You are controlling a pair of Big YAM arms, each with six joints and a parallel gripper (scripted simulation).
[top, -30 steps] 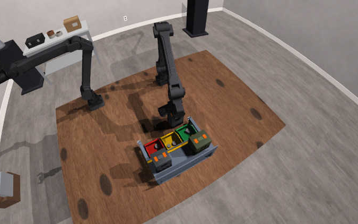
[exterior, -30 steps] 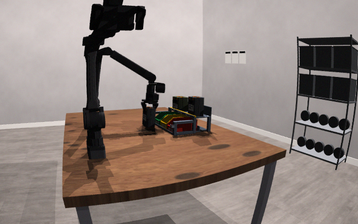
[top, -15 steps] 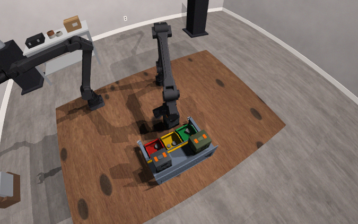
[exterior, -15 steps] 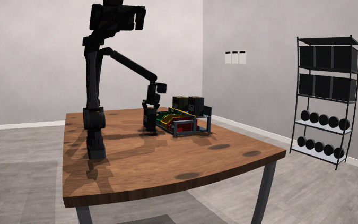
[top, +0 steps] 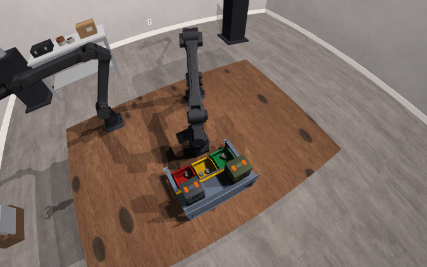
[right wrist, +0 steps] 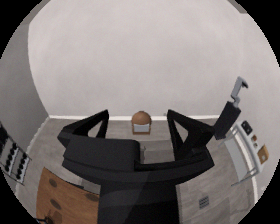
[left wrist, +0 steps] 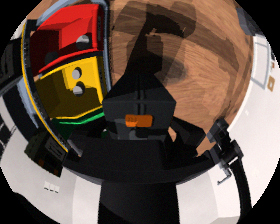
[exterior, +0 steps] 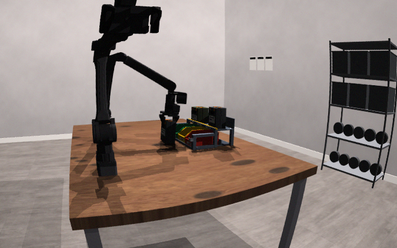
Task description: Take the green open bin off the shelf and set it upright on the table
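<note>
Now: the yellow bin 16 cm ahead of my left hand, 3 cm to the right of it and 5 cm below it. Round my left hand: black box (3 cm below); grey shelf (18 cm ahead, 3 cm to the right, 3 cm below); green open bin (15 cm ahead, 8 cm to the left, 5 cm below).
</note>
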